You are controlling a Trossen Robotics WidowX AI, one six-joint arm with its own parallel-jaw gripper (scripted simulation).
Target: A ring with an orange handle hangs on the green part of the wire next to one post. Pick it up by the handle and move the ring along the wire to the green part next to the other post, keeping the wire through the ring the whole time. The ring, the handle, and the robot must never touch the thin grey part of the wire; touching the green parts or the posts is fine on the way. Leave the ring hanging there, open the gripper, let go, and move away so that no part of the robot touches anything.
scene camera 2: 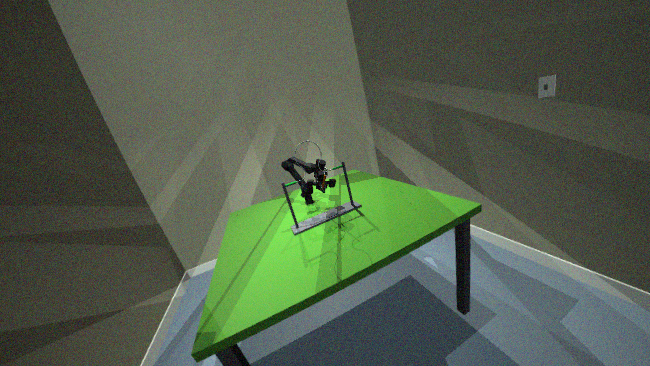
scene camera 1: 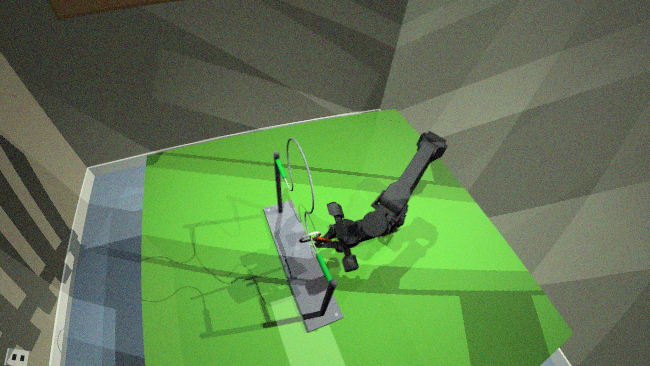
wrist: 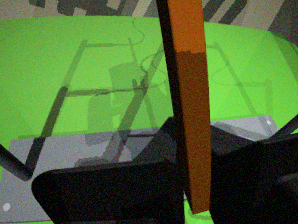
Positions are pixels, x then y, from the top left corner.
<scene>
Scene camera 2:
wire frame: 312,222
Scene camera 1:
my gripper: 313,245
wire frame: 311,282
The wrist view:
my gripper: 177,122
</scene>
